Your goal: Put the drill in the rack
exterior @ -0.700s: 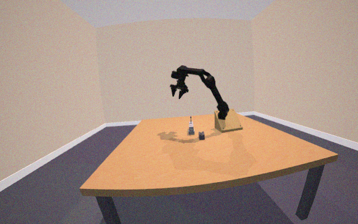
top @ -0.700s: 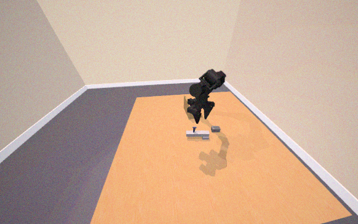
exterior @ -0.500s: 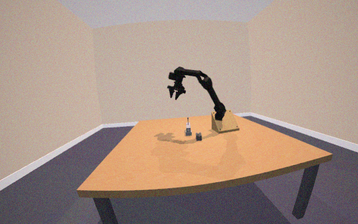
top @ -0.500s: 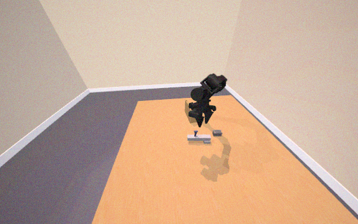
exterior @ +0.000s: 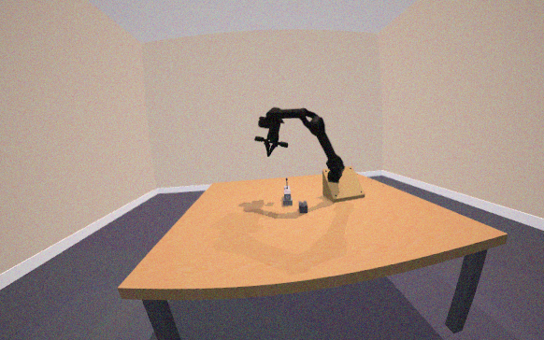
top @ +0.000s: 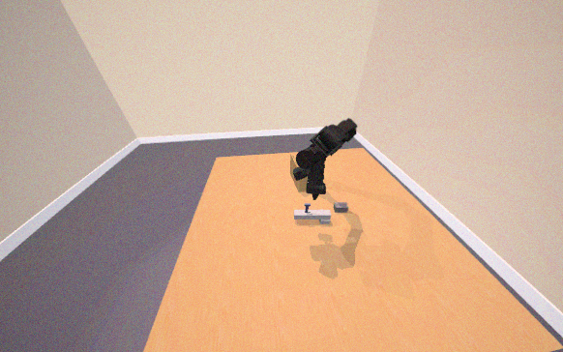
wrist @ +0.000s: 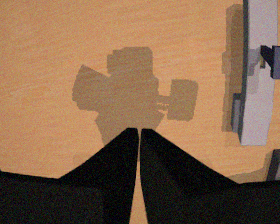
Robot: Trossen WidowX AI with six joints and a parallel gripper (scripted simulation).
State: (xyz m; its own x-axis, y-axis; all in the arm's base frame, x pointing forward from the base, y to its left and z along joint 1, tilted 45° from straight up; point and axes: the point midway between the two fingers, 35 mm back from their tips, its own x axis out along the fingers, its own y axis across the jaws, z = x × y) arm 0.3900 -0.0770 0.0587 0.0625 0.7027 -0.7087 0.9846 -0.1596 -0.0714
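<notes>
Right now my gripper tip is 17 cm above the blue key and 10 cm past it. Round my gripper tip: grey holder block (22 cm below, 10 cm behind, 3 cm to the left); drill (21 cm below, 10 cm behind, 5 cm to the left); dark grey rack (24 cm below, 20 cm to the left, 17 cm behind).
</notes>
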